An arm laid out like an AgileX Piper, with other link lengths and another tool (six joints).
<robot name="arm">
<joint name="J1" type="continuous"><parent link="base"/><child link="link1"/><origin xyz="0 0 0.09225"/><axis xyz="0 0 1"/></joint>
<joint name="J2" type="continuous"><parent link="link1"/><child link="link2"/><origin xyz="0 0 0"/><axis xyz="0 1 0"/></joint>
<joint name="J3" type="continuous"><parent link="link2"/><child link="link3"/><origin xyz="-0.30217 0 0.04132"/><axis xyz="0 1 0"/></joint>
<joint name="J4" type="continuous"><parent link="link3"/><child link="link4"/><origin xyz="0.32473 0 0.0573"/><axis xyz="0.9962 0 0.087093"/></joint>
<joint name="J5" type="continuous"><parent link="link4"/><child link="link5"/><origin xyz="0 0 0"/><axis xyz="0 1 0"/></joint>
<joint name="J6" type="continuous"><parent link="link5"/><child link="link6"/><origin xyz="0.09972 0 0.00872"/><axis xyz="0.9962 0 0.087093"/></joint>
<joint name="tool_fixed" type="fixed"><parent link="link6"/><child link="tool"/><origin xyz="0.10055 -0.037 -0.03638" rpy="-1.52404 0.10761 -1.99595"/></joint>
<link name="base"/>
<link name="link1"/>
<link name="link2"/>
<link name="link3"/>
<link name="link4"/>
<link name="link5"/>
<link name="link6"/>
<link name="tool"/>
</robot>
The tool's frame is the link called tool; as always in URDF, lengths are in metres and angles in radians. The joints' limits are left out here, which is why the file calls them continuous.
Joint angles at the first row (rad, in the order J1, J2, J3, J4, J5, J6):
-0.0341, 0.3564, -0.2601, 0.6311, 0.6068, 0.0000
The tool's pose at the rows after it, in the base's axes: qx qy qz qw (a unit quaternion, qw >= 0); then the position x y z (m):
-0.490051 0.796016 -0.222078 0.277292 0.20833 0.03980 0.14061
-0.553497 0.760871 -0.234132 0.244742 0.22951 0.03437 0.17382
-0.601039 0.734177 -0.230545 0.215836 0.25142 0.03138 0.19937
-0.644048 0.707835 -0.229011 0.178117 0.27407 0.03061 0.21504
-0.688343 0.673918 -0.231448 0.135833 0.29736 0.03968 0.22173
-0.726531 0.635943 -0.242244 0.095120 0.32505 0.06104 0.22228
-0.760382 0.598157 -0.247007 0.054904 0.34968 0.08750 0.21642
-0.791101 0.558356 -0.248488 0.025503 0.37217 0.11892 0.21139
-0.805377 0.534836 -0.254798 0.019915 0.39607 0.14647 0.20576
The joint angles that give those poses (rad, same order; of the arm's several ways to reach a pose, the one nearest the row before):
-0.0341, 0.5346, -0.4248, 0.5239, 0.7167, -0.0539
-0.0341, 0.7001, -0.6087, 0.4886, 0.8272, -0.1513
-0.0322, 0.8493, -0.7752, 0.4625, 0.9320, -0.2105
0.0056, 0.9908, -0.9242, 0.3938, 1.0150, -0.2201
0.0903, 1.1270, -1.0547, 0.2970, 1.0758, -0.1986
0.2072, 1.2701, -1.1800, 0.1837, 1.1102, -0.1495
0.3083, 1.4143, -1.3009, 0.0967, 1.1573, -0.1150
0.3937, 1.5543, -1.4337, 0.0432, 1.2147, -0.1061
0.4442, 1.6675, -1.5464, 0.0176, 1.2276, -0.1042

